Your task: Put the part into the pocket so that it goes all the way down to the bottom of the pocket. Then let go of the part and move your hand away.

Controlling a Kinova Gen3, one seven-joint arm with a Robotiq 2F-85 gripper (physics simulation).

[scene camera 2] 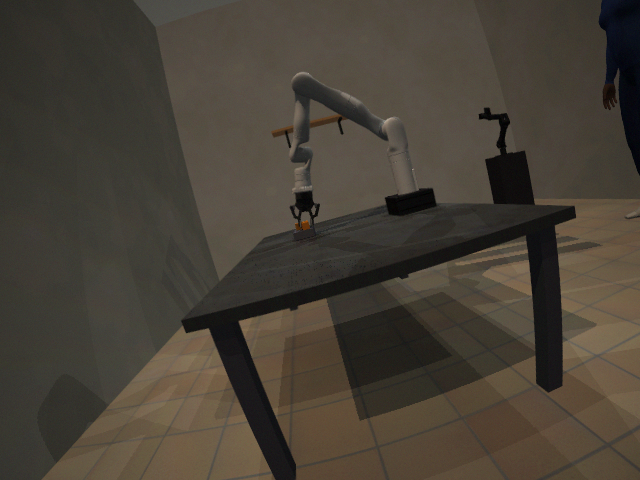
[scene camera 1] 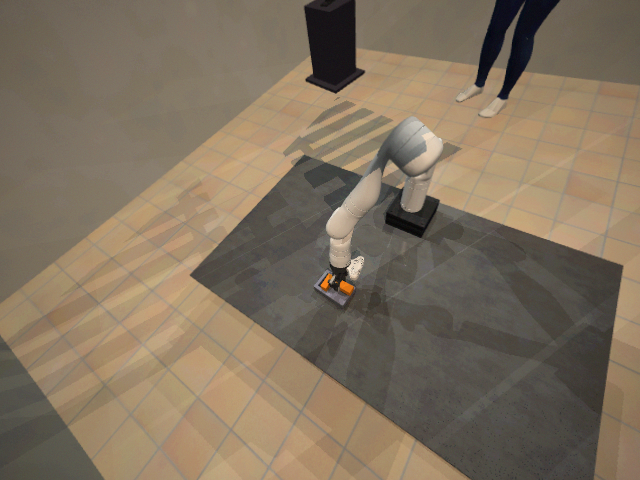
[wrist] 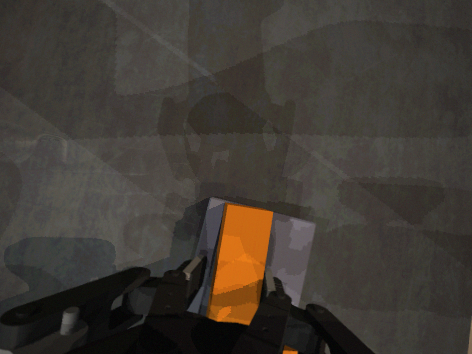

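Seen in the pictures: gripper, fingertip midpoint: (scene camera 2: 306, 227) (scene camera 1: 340, 285) (wrist: 232, 274); arm's base, link origin: (scene camera 2: 408, 192) (scene camera 1: 411, 204).
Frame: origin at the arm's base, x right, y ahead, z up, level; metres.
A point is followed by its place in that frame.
Observation:
The orange part (scene camera 1: 346, 288) {x -0.048, y 0.474, z -0.013 m} (scene camera 2: 305, 225) {x -0.065, y 0.465, z -0.025 m} (wrist: 242, 260) {x -0.033, y 0.471, z -0.013 m} is at the grey block with the pocket (scene camera 1: 334, 297) {x -0.029, y 0.522, z -0.043 m} (scene camera 2: 304, 234) {x -0.068, y 0.479, z -0.061 m} (wrist: 296, 240) {x -0.055, y 0.514, z -0.043 m}. In scene camera 1 it shows as two orange pieces, one on each side of the fingers. In scene camera 2 its orange top stands above the block's rim. How deep it sits cannot be told. My gripper (scene camera 1: 336, 283) {x -0.014, y 0.474, z -0.039 m} (scene camera 2: 306, 222) {x -0.014, y 0.474, z -0.039 m} (wrist: 232, 274) {x -0.014, y 0.474, z -0.039 m} points down, with its fingers on either side of the part. They stand a little wider than the part, with a gap at the left finger in the wrist view. The pocket's floor is hidden.
The block stands on the dark table top (scene camera 1: 465, 372) {x -0.499, y 0.416, z -0.079 m} (scene camera 2: 361, 248) {x -0.573, y 0.239, z -0.079 m}, near its far left edge in scene camera 2. The arm's black base (scene camera 1: 412, 217) {x -0.044, y 0.057, z -0.001 m} (scene camera 2: 411, 201) {x -0.098, y 0.010, z -0.033 m} stands on the same table. A dark pedestal (scene camera 1: 331, 46) (scene camera 2: 509, 178) and a person (scene camera 1: 516, 46) (scene camera 2: 628, 77) are beyond the table.

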